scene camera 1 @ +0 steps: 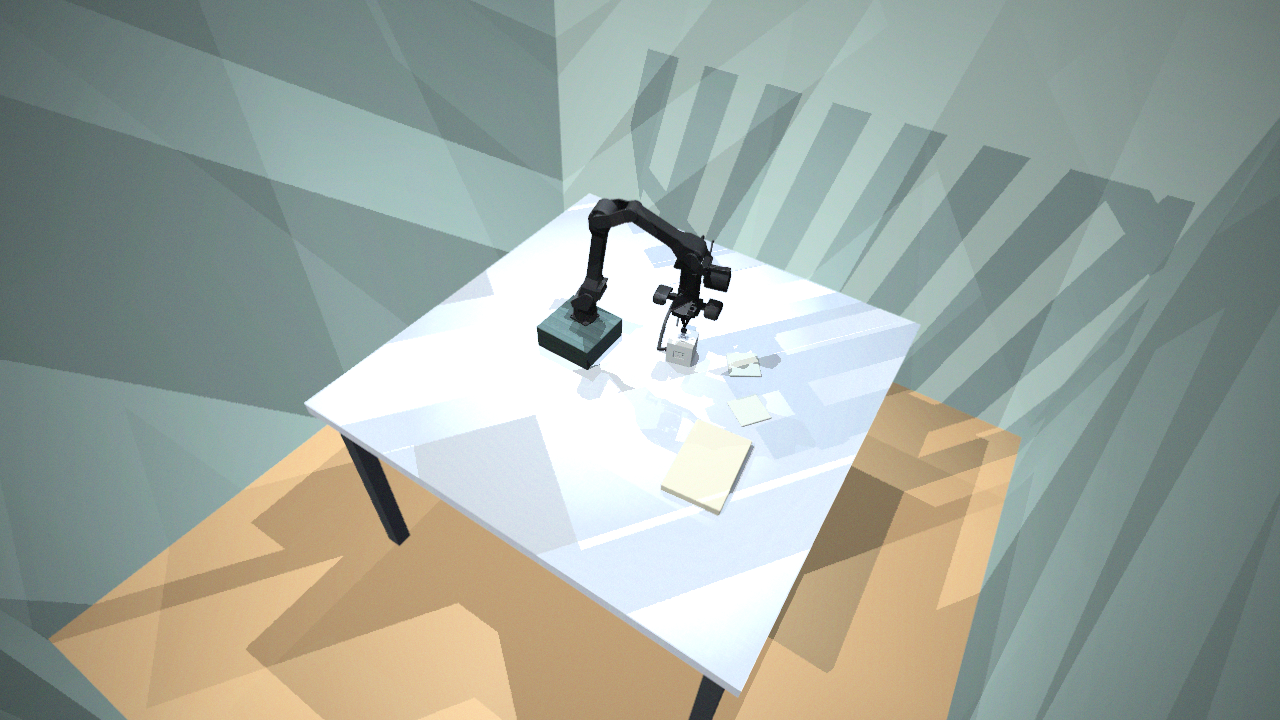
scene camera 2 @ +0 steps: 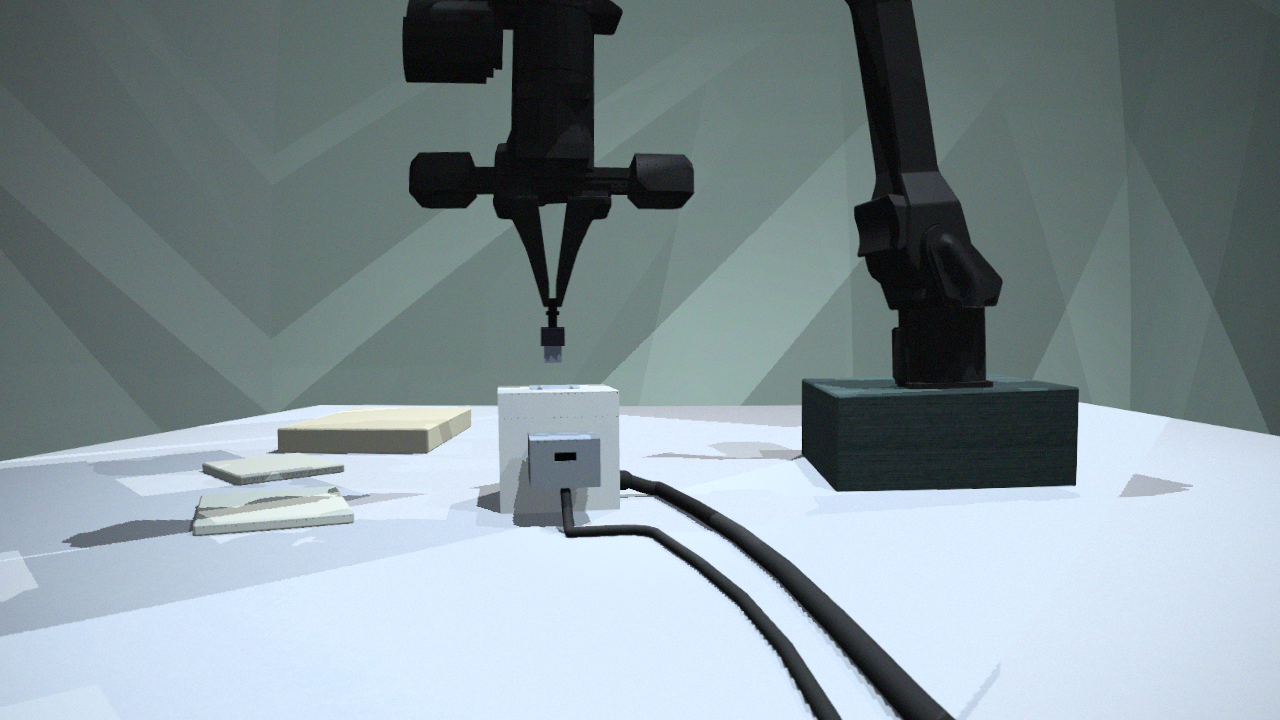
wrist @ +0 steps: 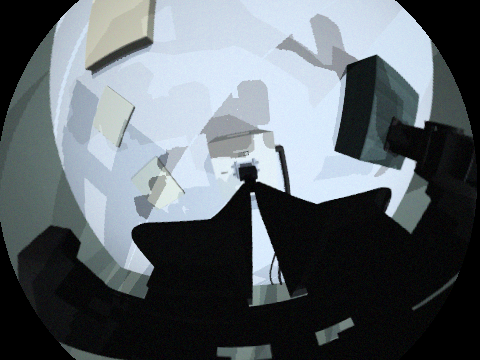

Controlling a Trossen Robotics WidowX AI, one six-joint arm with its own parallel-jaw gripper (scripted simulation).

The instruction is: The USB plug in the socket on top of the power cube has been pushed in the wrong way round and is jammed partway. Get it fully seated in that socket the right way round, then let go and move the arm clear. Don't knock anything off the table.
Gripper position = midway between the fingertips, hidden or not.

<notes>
The gripper [scene camera 2: 552,306] carries a USB plug [scene camera 2: 552,337]. Further things: a cream pad [scene camera 2: 361,430].
The cream pad is seen too in scene camera 1 [scene camera 1: 704,471]. The gripper is seen too in scene camera 1 [scene camera 1: 685,324] and in the wrist view [wrist: 251,187].
</notes>
